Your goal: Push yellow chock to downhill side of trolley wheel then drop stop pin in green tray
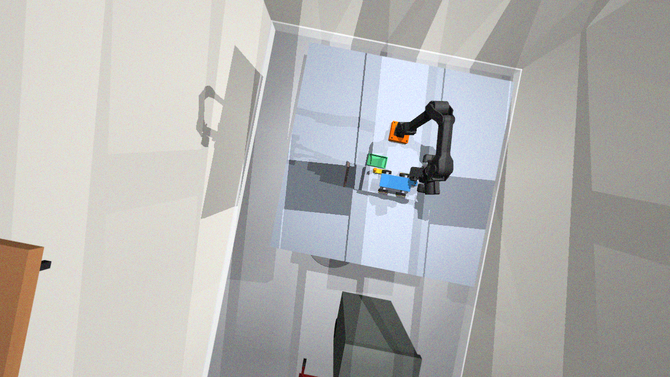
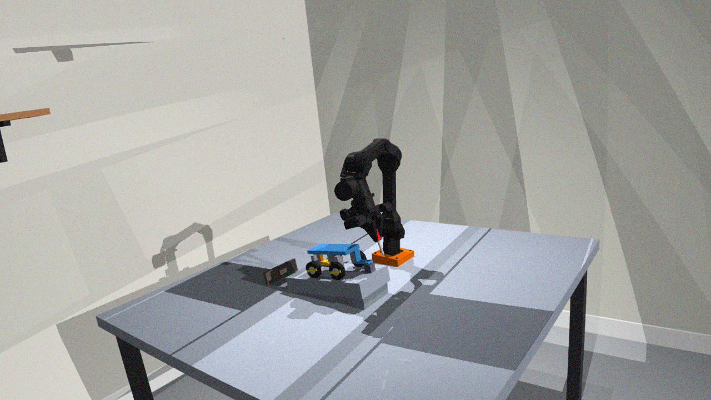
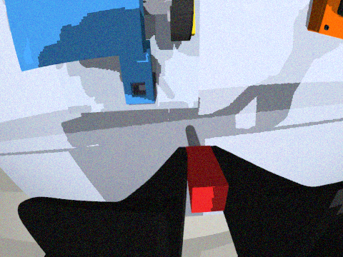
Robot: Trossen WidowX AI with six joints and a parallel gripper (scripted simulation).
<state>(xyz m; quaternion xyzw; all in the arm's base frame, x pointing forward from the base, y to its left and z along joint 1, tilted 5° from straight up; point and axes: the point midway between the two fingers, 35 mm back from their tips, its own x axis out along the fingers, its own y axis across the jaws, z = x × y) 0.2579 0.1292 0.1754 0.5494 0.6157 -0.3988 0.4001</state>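
The green tray lies 230 mm to the right of my gripper tip, 180 mm below it and 40 mm behind it. From my gripper tip the other things lie so: grey ramp (130 mm to the right, 130 mm below, 70 mm ahead); red-headed stop pin (right at my gripper tip); blue trolley (130 mm to the right, 70 mm ahead, 60 mm below).
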